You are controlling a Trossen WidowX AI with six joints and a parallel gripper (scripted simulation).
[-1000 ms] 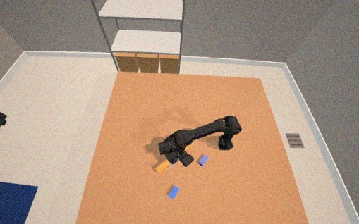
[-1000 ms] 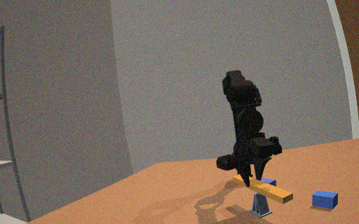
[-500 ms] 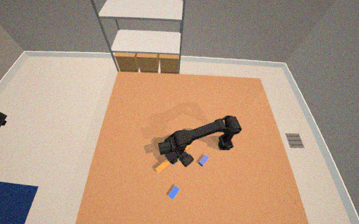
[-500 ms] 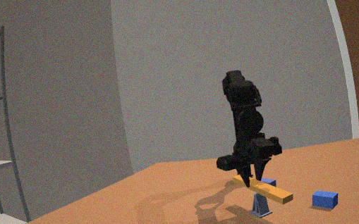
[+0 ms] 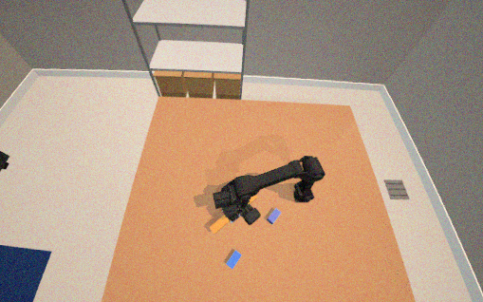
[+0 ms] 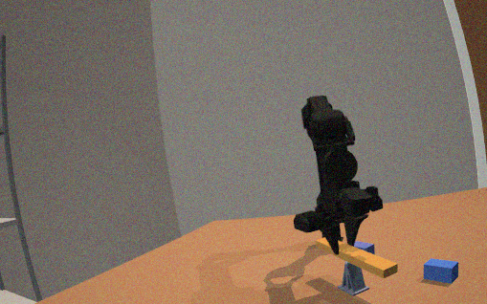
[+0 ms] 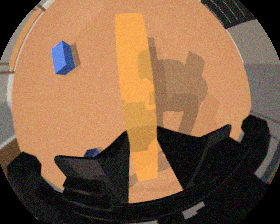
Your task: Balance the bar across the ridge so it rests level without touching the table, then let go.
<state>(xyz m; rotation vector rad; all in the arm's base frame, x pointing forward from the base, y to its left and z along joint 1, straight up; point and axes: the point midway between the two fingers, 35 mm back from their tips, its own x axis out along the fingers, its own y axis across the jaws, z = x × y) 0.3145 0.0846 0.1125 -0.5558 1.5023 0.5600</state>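
My gripper tip is now 2 cm to the right of the long orange bar and 2 cm short of it. Round my gripper tip: blue block 21 cm to the left, 6 cm below, 2 cm ahead.
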